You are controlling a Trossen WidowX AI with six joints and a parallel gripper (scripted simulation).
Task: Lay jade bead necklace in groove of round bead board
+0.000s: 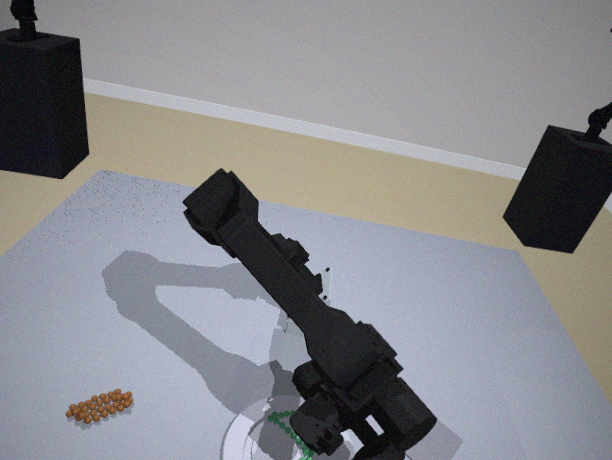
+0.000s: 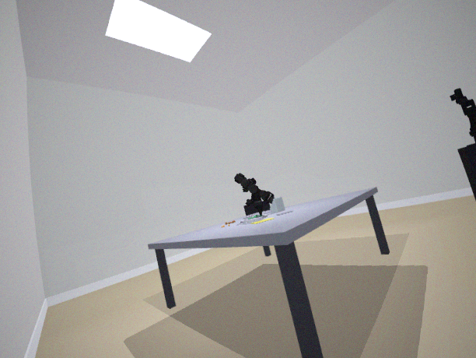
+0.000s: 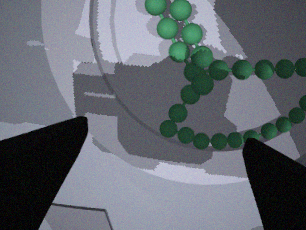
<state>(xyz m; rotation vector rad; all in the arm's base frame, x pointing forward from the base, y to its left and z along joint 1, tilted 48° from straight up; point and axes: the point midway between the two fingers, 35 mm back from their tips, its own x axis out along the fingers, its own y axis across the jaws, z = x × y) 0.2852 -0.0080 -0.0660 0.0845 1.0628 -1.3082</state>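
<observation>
My gripper tip is now 10 mm short of the round bead board, 60 mm to the left of it and 10 mm above it. Round my gripper tip: yellow strip 210 mm ahead, 160 mm to the left, 20 mm below; then flat grey square 30 mm behind, 170 mm to the left, 20 mm below.
</observation>
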